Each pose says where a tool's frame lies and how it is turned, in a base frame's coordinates. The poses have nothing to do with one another.
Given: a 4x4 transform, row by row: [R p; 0 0 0 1], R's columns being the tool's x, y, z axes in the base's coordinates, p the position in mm. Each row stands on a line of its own.
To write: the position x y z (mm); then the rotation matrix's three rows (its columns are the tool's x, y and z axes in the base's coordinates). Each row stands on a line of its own. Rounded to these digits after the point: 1 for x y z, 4 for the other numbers.
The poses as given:
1:
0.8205 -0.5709 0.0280 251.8
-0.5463 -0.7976 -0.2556 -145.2
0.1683 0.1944 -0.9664 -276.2
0 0 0 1
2:
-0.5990 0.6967 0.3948 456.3
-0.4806 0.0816 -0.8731 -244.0
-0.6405 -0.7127 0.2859 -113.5
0 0 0 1
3:
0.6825 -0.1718 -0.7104 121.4
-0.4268 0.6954 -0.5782 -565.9
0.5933 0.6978 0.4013 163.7
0 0 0 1
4:
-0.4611 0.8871 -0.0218 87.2
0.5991 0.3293 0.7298 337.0
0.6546 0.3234 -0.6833 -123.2
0 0 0 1
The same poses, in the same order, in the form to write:
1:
251.8 -145.2 -276.2
0.8205 -0.5709 0.0280
-0.5463 -0.7976 -0.2556
0.1683 0.1944 -0.9664

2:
456.3 -244.0 -113.5
-0.5990 0.6967 0.3948
-0.4806 0.0816 -0.8731
-0.6405 -0.7127 0.2859

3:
121.4 -565.9 163.7
0.6825 -0.1718 -0.7104
-0.4268 0.6954 -0.5782
0.5933 0.6978 0.4013

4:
87.2 337.0 -123.2
-0.4611 0.8871 -0.0218
0.5991 0.3293 0.7298
0.6546 0.3234 -0.6833

